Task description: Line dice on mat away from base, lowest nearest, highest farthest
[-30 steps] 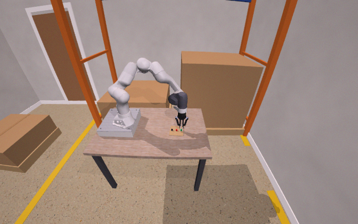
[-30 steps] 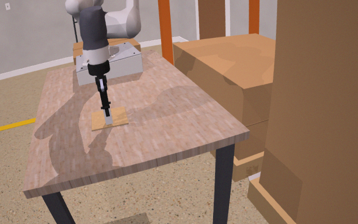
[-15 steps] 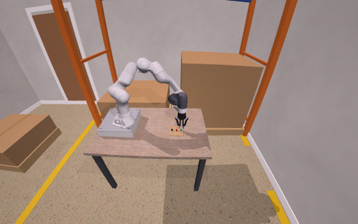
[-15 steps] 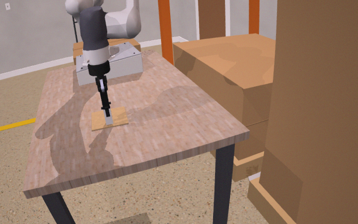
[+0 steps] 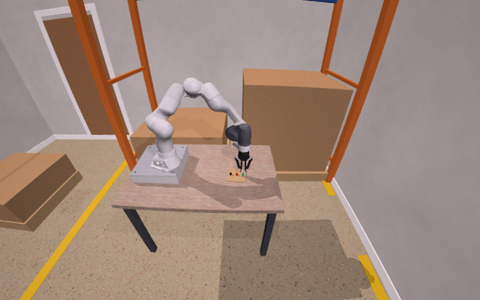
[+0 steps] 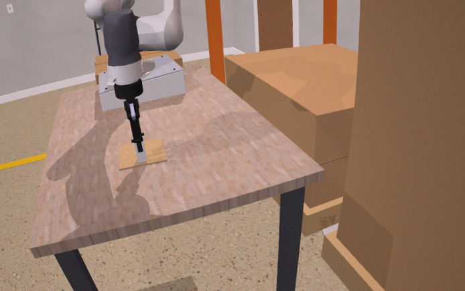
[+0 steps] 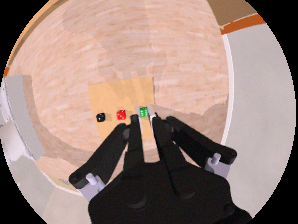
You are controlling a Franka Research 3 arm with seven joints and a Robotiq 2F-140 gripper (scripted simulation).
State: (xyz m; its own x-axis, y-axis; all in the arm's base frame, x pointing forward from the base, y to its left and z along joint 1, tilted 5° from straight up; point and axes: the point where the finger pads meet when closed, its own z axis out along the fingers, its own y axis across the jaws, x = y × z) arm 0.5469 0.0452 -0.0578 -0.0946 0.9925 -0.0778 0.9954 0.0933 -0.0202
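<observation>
Now: hand 3 cm above the green die. The rest, counted from my hand: tan mat 5 cm behind, 4 cm below; red die 5 cm behind, 3 cm below; black die 9 cm behind, 3 cm below, 1 cm to the right.
</observation>
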